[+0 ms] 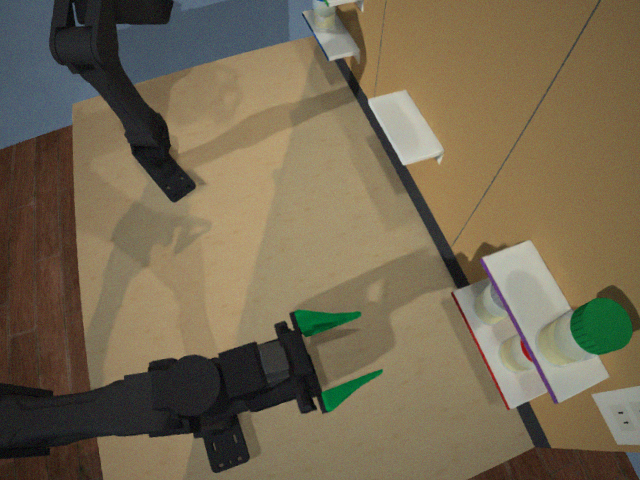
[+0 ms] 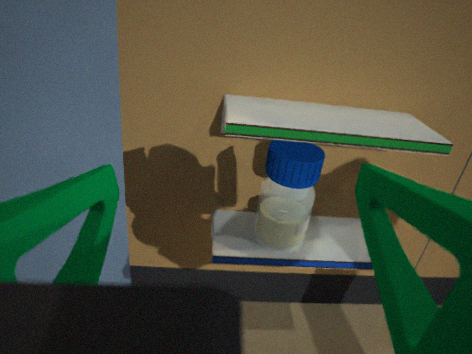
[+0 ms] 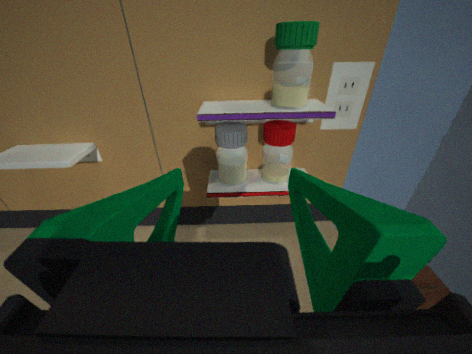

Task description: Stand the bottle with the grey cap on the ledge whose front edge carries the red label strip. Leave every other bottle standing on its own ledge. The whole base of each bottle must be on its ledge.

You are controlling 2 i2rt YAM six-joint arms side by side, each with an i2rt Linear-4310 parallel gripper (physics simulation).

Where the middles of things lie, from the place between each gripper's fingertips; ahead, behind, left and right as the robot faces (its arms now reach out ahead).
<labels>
The green-strip ledge (image 2: 247,110) is 18 cm ahead of my left hand, 10 cm to the right of it and 3 cm below it. Round my left hand: blue-strip ledge (image 2: 327,238): 18 cm ahead, 17 cm below, 10 cm to the right; plain white ledge (image 1: 413,140): 50 cm to the right, 18 cm ahead, 10 cm below; grey-capped bottle (image 1: 487,307): 85 cm to the right, 18 cm ahead, 12 cm below.
The purple-strip ledge (image 1: 528,287) lies 220 mm ahead of my right hand, 50 mm to the right of it and 10 mm below it. From my right hand the other things lie so: green-capped bottle (image 3: 292,72) (220 mm ahead, 90 mm to the right, 40 mm above); grey-capped bottle (220 mm ahead, 100 mm below); red-capped bottle (image 1: 513,356) (230 mm ahead, 80 mm to the right, 100 mm below).
</labels>
